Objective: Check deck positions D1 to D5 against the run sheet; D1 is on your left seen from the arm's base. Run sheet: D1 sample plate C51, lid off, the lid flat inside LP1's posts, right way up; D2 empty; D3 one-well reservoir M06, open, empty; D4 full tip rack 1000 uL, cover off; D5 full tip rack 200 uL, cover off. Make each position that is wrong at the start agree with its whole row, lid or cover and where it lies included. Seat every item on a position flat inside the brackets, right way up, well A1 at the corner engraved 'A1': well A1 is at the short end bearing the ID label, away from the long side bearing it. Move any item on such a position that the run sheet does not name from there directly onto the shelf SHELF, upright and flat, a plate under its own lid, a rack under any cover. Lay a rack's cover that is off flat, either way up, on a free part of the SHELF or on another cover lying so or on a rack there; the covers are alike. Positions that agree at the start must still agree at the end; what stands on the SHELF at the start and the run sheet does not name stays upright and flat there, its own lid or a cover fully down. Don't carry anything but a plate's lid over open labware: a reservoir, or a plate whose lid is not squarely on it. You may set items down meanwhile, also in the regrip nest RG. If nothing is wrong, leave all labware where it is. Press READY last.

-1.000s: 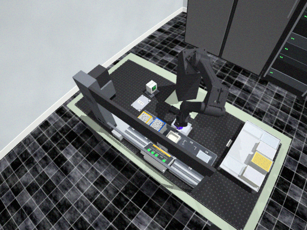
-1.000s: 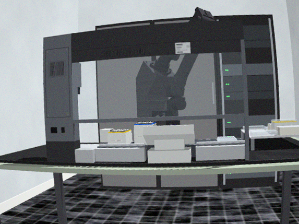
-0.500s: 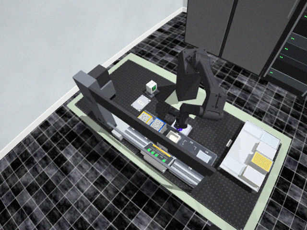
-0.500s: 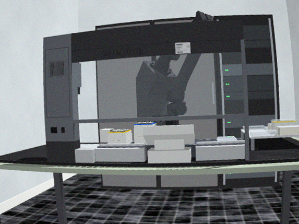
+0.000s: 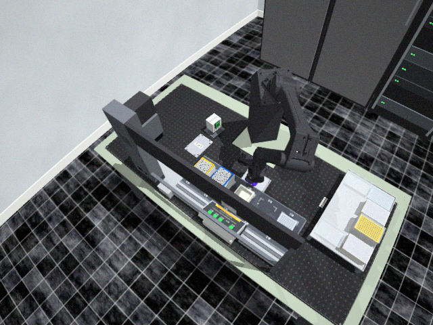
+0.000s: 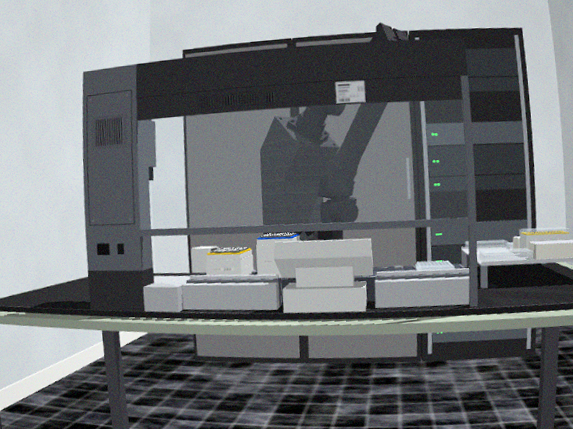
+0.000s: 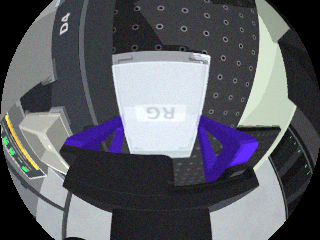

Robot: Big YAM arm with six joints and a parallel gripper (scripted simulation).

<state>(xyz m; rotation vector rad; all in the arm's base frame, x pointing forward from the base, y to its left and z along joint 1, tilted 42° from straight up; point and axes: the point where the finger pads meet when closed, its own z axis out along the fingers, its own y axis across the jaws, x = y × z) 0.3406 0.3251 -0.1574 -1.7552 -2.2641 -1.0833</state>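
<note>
The clear plate lid is right at my hand. Round my hand: blue-rimmed tip rack 190 mm ahead, 100 mm above, 50 mm to the right; white reservoir 150 mm ahead, 60 mm to the left, 40 mm above; yellow-rimmed tip rack 230 mm ahead, 160 mm to the right, 70 mm above.
</note>
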